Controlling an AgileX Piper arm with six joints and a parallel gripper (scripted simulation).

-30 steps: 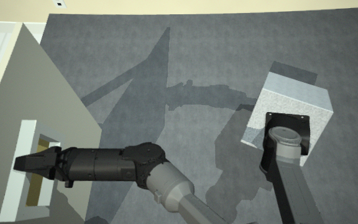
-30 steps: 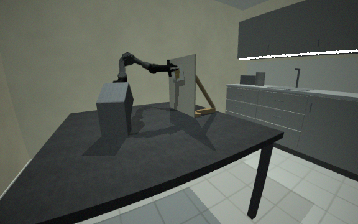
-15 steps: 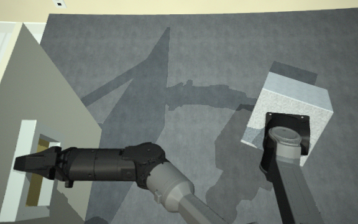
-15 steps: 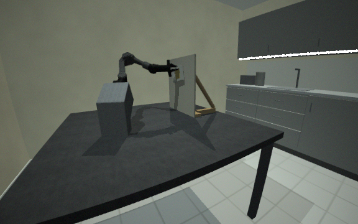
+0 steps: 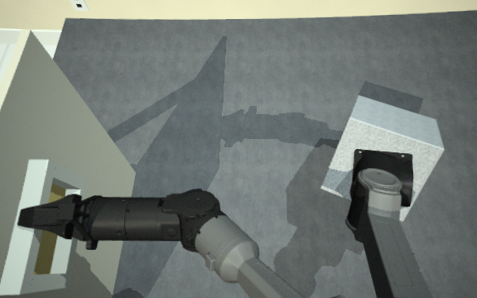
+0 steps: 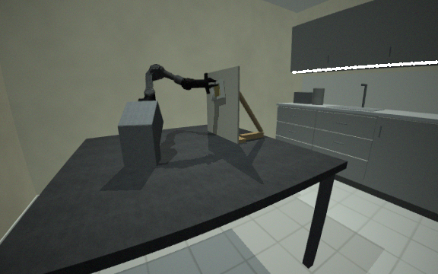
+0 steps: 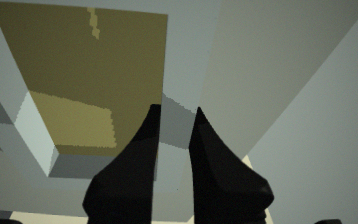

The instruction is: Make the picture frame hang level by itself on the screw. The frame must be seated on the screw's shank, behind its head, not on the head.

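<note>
Right now the picture frame is 60 mm below my hand and 10 mm ahead of it. Also, from my hand: grey wall panel: 150 mm below, 30 mm ahead.
</note>
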